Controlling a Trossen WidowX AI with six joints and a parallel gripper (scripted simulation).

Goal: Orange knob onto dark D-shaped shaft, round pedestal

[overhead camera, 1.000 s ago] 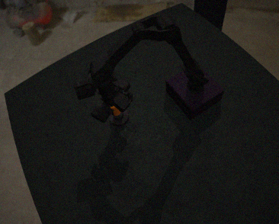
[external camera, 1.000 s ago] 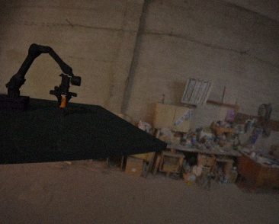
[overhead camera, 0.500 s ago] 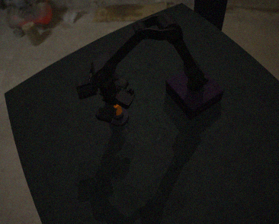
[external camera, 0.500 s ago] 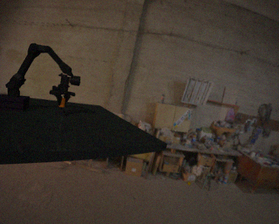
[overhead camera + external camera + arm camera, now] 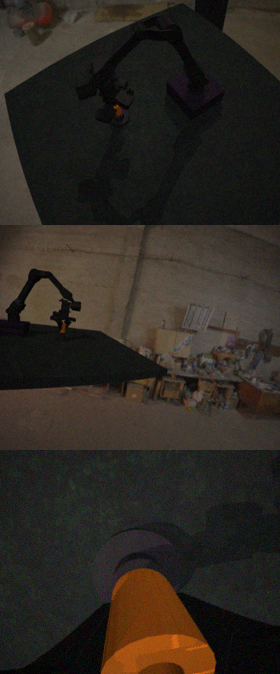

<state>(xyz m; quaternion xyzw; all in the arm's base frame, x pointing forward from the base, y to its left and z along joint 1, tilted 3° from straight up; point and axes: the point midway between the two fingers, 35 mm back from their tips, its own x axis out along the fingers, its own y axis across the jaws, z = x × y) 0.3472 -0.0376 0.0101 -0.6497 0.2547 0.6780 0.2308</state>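
Right now the orange knob is 2 cm above my gripper tip. Round my gripper tip: dark shaft 4 cm below.
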